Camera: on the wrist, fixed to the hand. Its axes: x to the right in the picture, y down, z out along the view.
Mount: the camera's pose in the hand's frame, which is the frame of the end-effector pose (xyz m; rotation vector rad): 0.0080 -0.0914 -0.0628 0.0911 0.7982 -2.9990
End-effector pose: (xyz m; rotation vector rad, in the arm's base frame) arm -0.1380 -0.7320 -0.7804 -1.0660 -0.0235 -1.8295
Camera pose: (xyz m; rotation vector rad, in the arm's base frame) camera -0.2482 -0.7183 -0.7757 -0.4655 0.7124 1.3340
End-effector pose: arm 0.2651 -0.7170 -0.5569 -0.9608 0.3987 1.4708
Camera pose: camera 0.3720 -0.7430 -0.5728 -0.7462 -0.5155 -1.6259
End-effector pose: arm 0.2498 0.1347 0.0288 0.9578 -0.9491 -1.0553
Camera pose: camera 0.2873 0.1181 -0.0746 -1.4326 -1.4433 1.3536
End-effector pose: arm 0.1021 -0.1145 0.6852 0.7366 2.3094 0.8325
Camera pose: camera 0.0277 -0.1930 0.6595 -2.7004 1.0926 -0.6726
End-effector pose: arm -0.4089 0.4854 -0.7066 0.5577 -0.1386 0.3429
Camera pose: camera -0.3667 0.4490 -0.8028 0.1552 1.4360 -2.3525
